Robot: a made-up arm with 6 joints. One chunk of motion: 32 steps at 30 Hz.
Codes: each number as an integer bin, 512 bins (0 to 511) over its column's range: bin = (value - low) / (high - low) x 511, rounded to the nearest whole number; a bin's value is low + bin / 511 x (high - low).
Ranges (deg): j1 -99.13..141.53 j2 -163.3..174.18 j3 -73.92..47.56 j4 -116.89..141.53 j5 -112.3..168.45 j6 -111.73..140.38
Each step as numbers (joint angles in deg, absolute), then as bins.
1 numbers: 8.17 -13.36 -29.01 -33.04 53.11 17.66
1 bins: 228 227 189 166 301 262
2 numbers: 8.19 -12.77 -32.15 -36.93 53.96 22.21
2 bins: 228 228 176 158 303 271
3 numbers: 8.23 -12.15 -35.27 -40.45 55.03 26.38
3 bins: 228 229 163 151 305 280
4 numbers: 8.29 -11.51 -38.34 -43.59 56.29 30.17
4 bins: 228 230 150 145 307 288
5 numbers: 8.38 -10.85 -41.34 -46.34 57.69 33.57
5 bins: 228 231 137 140 309 295
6 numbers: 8.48 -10.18 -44.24 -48.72 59.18 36.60
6 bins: 228 232 125 135 312 301
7 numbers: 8.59 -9.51 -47.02 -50.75 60.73 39.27
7 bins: 229 233 113 131 315 306
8 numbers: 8.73 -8.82 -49.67 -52.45 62.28 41.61
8 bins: 229 234 102 127 318 311
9 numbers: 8.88 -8.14 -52.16 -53.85 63.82 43.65
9 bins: 229 235 92 125 321 315
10 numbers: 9.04 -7.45 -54.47 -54.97 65.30 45.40
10 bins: 230 236 82 122 323 318
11 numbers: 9.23 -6.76 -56.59 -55.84 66.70 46.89
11 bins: 230 237 73 121 326 322
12 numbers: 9.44 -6.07 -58.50 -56.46 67.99 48.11
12 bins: 231 238 65 119 328 324
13 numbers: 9.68 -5.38 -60.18 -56.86 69.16 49.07
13 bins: 231 239 58 119 330 326
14 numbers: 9.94 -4.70 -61.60 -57.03 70.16 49.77
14 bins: 232 240 52 118 332 327
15 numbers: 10.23 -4.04 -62.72 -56.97 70.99 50.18
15 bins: 232 241 47 118 334 328
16 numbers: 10.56 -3.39 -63.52 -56.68 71.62 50.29
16 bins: 233 242 44 119 335 328
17 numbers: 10.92 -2.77 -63.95 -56.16 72.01 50.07
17 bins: 234 243 42 120 335 328
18 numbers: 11.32 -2.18 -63.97 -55.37 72.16 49.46
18 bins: 235 244 42 122 336 327
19 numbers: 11.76 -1.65 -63.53 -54.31 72.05 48.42
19 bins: 235 245 44 124 336 325
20 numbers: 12.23 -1.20 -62.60 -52.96 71.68 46.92
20 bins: 236 245 48 126 335 322
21 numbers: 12.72 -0.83 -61.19 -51.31 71.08 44.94
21 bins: 237 246 54 130 334 318
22 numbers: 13.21 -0.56 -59.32 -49.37 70.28 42.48
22 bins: 239 246 61 134 332 313
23 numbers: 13.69 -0.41 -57.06 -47.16 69.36 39.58
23 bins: 240 247 71 138 331 307
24 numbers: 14.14 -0.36 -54.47 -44.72 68.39 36.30
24 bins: 241 247 82 143 329 300
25 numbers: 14.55 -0.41 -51.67 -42.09 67.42 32.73
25 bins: 241 247 94 148 327 293
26 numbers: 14.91 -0.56 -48.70 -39.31 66.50 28.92
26 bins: 242 246 106 153 325 285
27 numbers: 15.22 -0.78 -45.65 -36.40 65.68 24.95
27 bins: 243 246 119 159 324 277
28 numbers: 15.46 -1.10 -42.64 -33.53 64.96 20.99
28 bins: 243 246 132 165 323 269
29 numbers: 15.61 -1.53 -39.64 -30.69 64.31 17.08
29 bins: 244 245 144 170 321 261
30 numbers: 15.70 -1.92 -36.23 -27.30 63.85 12.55
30 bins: 244 244 159 177 321 252
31 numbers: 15.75 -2.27 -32.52 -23.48 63.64 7.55
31 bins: 244 244 174 185 320 242
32 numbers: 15.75 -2.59 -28.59 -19.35 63.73 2.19
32 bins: 244 243 191 193 320 231
